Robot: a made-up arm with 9 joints. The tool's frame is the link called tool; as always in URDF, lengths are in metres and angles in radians. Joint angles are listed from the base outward. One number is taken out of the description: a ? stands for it. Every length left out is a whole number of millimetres.
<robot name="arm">
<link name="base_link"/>
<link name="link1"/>
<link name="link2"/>
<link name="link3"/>
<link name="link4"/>
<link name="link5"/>
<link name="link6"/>
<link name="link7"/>
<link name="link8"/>
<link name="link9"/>
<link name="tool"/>
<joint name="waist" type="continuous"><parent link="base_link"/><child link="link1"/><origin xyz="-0.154 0.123 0.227" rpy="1.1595 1.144 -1.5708"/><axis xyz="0 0 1"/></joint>
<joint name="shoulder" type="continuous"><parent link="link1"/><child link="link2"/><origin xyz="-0.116 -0.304 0" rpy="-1.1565 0.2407 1.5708"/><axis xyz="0 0 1"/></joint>
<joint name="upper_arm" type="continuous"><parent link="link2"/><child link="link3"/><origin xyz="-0.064 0.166 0" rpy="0.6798 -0.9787 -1.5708"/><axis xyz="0 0 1"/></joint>
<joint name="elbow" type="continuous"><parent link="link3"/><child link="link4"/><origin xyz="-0.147 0.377 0" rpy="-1.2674 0.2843 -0.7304"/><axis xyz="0 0 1"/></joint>
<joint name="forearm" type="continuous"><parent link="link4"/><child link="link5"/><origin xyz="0.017 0.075 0" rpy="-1.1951 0.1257 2.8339"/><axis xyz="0 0 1"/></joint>
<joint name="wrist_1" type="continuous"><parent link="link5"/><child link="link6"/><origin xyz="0.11 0 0" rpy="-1.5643 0.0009 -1.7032"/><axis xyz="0 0 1"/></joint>
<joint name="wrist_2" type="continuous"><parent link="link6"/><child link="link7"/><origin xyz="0.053 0.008 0" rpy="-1.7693 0.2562 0.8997"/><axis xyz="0 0 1"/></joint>
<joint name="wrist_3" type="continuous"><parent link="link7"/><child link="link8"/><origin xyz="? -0.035 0" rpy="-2.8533 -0.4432 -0.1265"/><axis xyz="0 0 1"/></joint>
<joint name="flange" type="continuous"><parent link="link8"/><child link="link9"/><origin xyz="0.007 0.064 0" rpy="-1.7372 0.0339 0.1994"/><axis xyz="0 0 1"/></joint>
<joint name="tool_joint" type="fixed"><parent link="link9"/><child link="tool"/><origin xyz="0.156 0.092 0" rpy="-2.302 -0.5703 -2.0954"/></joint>
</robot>
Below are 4 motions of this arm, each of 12 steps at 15 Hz.
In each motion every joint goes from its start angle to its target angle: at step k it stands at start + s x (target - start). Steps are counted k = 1, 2, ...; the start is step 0. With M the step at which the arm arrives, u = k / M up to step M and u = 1 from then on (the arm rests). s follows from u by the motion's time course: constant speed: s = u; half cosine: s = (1 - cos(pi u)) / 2; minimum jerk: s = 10 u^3 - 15 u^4 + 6 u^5.
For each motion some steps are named. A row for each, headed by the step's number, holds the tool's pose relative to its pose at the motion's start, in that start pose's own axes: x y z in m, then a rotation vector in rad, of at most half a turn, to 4 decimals.
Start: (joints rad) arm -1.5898 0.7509 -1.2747 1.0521 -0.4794 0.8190 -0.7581 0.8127 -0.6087
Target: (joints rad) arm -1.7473 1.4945 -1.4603 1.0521 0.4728 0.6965 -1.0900 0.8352 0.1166
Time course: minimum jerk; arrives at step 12
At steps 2, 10, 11, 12:
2: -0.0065 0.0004 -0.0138 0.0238 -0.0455 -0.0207
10: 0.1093 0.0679 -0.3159 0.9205 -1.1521 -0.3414
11: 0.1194 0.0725 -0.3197 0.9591 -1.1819 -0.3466
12: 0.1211 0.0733 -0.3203 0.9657 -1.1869 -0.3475

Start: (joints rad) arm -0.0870 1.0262 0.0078 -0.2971 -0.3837 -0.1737 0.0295 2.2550 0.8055
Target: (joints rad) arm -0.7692 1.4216 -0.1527 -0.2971 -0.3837 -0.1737 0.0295 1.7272 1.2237
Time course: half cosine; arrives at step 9
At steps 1, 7, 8, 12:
1: 0.0076 0.0092 0.0061 -0.0139 -0.0171 0.0088
7: 0.1618 0.3621 0.1238 -0.2937 -0.5489 0.3932
8: 0.1695 0.4061 0.1281 -0.3078 -0.6034 0.4475
12: 0.1717 0.4216 0.1292 -0.3120 -0.6222 0.4670

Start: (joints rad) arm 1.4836 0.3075 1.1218 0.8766 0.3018 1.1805 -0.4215 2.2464 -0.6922
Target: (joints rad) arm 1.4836 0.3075 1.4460 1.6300 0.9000 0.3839 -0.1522 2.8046 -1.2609
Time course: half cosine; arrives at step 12
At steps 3, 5, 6, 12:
3: -0.0270 0.0384 -0.0169 -0.0067 -0.1184 -0.0628
5: -0.0570 0.0918 -0.0532 -0.0281 -0.3385 -0.1289
6: -0.0676 0.1189 -0.0780 -0.0515 -0.4842 -0.1515
12: -0.0653 0.1937 -0.1773 -0.2483 -1.1373 -0.1626

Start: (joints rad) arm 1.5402 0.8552 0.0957 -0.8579 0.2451 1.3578 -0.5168 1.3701 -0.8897
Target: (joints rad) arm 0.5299 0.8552 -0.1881 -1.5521 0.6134 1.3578 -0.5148 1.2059 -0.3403
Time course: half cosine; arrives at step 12
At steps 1, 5, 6, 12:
1: 0.0044 -0.0058 0.0024 -0.0186 -0.0038 -0.0133
5: 0.0810 -0.1059 0.0681 -0.4266 -0.1243 -0.3048
6: 0.1036 -0.1339 0.0954 -0.5861 -0.1883 -0.4142
12: 0.1757 -0.2278 0.1944 -1.2602 -0.5229 -0.7938

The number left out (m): 0.066
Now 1 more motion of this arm.
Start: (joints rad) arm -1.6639 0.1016 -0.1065 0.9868 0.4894 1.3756 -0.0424 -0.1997 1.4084
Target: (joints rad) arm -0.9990 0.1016 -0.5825 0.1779 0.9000 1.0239 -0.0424 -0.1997 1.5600
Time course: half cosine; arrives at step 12
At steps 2, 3, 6, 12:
2: 0.0080 0.0004 0.0063 0.0086 -0.0203 0.0830
3: 0.0158 0.0010 0.0142 0.0202 -0.0418 0.1793
6: 0.0309 -0.0007 0.0553 0.0901 -0.1025 0.5752
12: 0.0230 -0.0358 0.1327 0.2329 -0.0813 1.0172

